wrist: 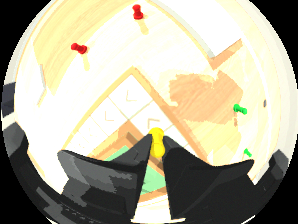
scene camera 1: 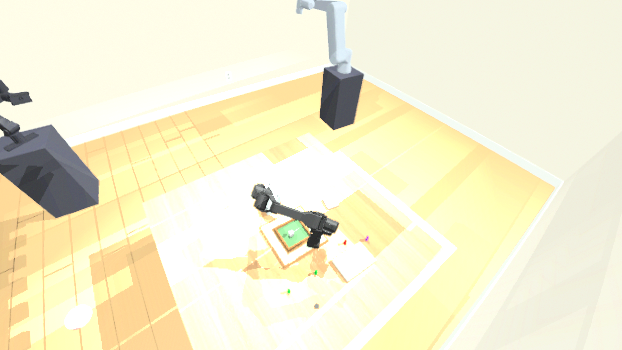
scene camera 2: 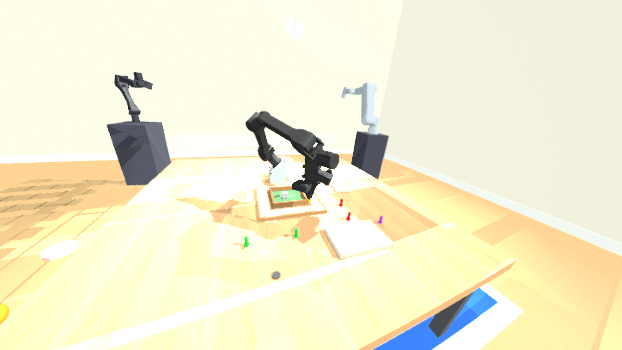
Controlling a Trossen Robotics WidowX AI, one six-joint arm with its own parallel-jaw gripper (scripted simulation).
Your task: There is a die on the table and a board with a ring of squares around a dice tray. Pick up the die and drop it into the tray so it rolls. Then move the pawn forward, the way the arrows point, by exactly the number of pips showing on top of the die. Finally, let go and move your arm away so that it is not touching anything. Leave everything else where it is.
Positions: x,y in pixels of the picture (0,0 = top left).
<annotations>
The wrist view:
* my gripper: 156,138
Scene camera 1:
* white slab: 350,263
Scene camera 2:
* my gripper: 309,198
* white slab: 351,239
</annotations>
